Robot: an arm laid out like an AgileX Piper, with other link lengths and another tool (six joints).
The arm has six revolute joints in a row. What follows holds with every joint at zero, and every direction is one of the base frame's.
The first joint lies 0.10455 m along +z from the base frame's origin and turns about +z.
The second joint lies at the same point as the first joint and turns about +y.
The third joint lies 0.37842 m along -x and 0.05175 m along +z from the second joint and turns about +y.
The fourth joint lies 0.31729 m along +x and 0.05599 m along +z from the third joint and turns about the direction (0.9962, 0, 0.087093).
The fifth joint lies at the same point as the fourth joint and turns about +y.
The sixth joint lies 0.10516 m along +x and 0.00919 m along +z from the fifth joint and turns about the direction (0.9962, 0, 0.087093).
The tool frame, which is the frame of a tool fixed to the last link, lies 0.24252 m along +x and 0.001 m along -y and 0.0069 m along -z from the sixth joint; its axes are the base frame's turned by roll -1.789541, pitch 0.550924 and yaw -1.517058 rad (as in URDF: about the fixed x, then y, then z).
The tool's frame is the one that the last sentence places.
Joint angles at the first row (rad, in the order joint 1, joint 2, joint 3, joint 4, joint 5, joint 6):
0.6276, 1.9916, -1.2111, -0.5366, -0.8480, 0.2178
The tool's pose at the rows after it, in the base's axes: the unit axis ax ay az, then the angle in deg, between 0 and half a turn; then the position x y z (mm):
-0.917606 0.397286 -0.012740 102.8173 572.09 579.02 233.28
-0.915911 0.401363 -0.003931 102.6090 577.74 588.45 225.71
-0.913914 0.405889 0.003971 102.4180 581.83 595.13 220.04
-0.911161 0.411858 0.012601 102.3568 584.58 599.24 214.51
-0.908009 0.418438 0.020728 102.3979 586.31 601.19 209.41
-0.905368 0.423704 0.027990 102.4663 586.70 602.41 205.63
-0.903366 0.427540 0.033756 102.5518 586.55 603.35 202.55
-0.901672 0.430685 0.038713 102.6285 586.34 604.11 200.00
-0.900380 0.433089 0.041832 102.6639 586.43 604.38 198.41
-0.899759 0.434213 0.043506 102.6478 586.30 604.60 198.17
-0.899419 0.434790 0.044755 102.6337 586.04 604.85 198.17
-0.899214 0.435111 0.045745 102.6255 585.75 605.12 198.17
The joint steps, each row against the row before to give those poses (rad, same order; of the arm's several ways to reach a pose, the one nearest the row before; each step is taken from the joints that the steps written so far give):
0.0073, 0.0449, -0.0411, 0.0080, -0.0024, 0.0106
0.0065, 0.0347, -0.0334, 0.0067, -0.0009, 0.0102
0.0047, 0.0253, -0.0243, 0.0062, -0.0006, 0.0100
0.0029, 0.0178, -0.0145, 0.0056, -0.0006, 0.0118
0.0016, 0.0115, -0.0065, 0.0053, -0.0004, 0.0112
0.0014, 0.0065, -0.0020, 0.0036, -0.0004, 0.0103
0.0013, 0.0043, -0.0004, 0.0024, -0.0004, 0.0079
0.0010, 0.0035, -0.0002, 0.0016, -0.0003, 0.0070
0.0004, 0.0022, 0.0000, 0.0017, -0.0004, 0.0044
0.0005, 0.0005, 0.0000, 0.0009, -0.0001, 0.0026
0.0004, 0.0000, 0.0000, 0.0002, 0.0000, 0.0020
0.0004, 0.0000, 0.0000, 0.0001, 0.0000, 0.0015

